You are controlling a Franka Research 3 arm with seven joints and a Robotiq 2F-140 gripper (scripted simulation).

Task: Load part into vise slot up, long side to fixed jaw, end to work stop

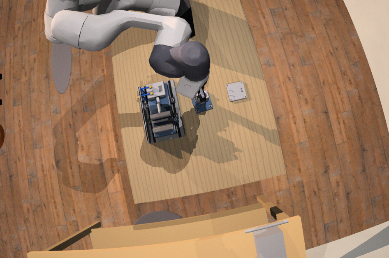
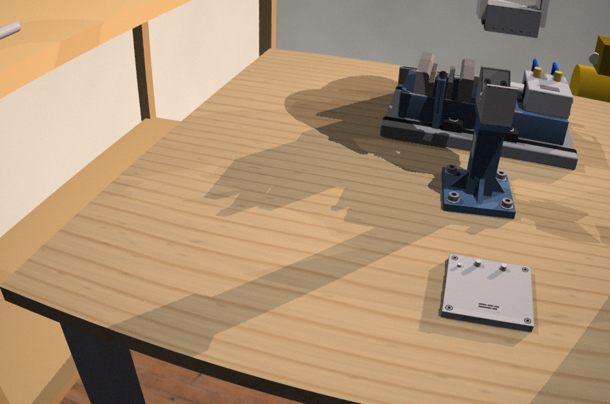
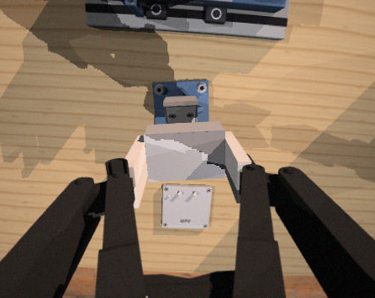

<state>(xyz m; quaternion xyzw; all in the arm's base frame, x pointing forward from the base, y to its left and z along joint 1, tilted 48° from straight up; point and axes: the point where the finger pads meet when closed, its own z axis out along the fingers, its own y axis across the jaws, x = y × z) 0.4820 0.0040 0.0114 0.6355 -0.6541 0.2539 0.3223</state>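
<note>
Right now my hand is 200 mm above the v-block post. Also, from my hand: work stop: 60 mm ahead, 170 mm to the right, 170 mm below; work stop post: 60 mm ahead, 140 mm to the right, 200 mm below; part: 30 mm below.
</note>
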